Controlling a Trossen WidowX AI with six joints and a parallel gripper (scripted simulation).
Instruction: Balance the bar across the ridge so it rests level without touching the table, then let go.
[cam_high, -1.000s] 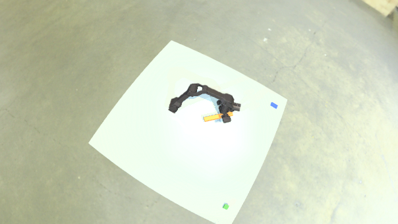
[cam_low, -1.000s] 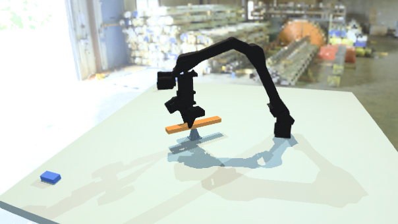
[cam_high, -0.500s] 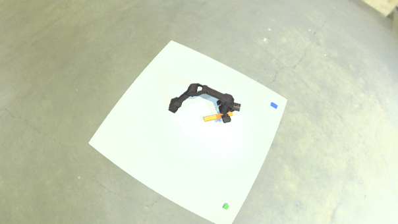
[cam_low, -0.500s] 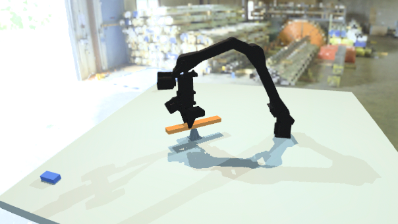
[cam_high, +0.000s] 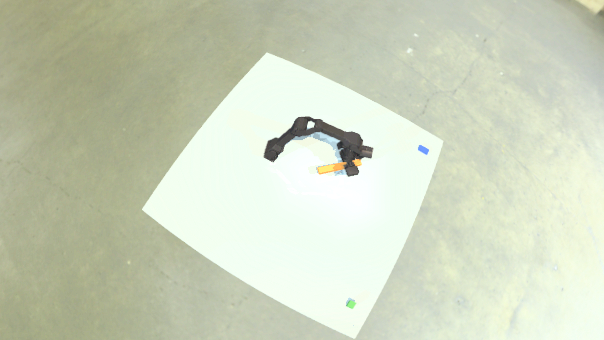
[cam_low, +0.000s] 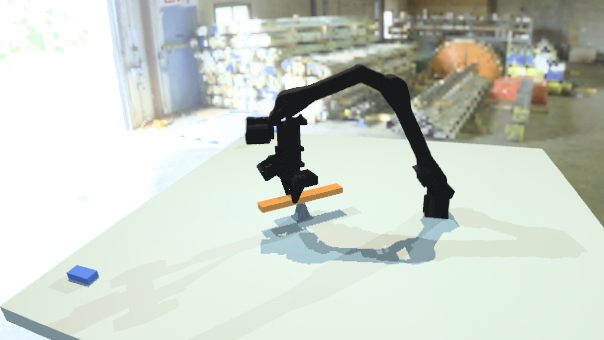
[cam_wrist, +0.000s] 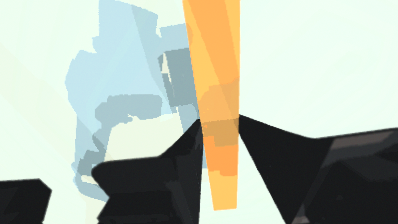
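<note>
Now: gripper tip 20 mm past the orange bar and 20 mm to the left of it. From my gripper tip the other things lie so: blue block: 370 mm ahead, 380 mm to the left, 50 mm below; then green block: 370 mm ahead, 620 mm to the right, 40 mm below.
</note>
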